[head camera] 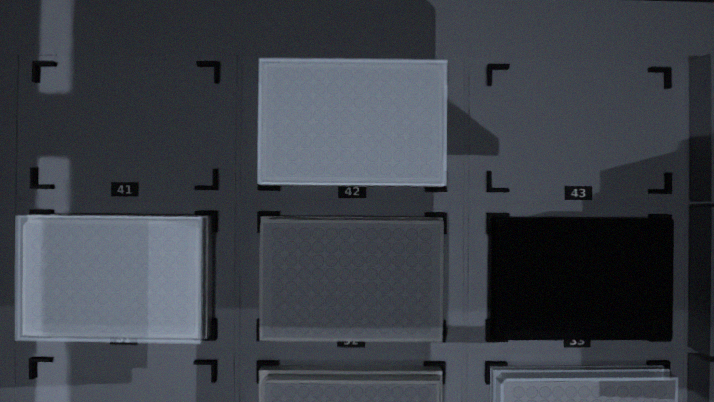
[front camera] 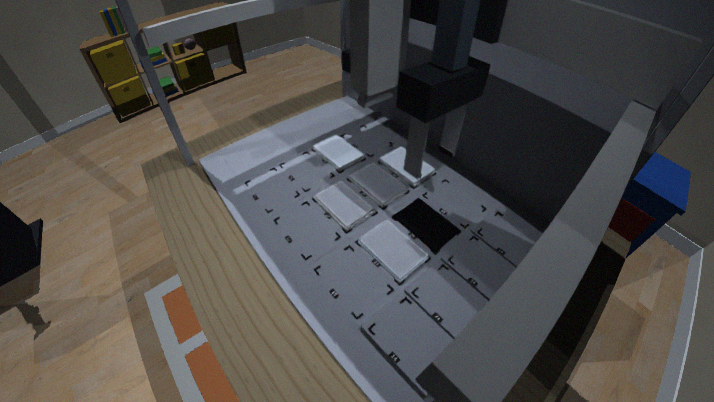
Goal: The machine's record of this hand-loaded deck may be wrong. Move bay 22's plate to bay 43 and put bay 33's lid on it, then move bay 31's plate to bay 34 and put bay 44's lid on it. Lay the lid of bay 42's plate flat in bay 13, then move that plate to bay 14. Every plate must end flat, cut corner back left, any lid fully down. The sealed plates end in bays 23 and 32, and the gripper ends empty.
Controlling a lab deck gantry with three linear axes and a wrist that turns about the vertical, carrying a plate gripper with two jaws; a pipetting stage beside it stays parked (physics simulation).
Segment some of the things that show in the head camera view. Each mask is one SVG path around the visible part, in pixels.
A black lid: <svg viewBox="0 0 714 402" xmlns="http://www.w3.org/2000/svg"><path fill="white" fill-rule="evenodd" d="M492 218L491 337L494 340L673 340L674 220Z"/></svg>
A grey plate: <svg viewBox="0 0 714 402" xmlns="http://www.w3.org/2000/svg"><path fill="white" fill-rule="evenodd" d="M261 216L259 341L443 342L444 221L442 217Z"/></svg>
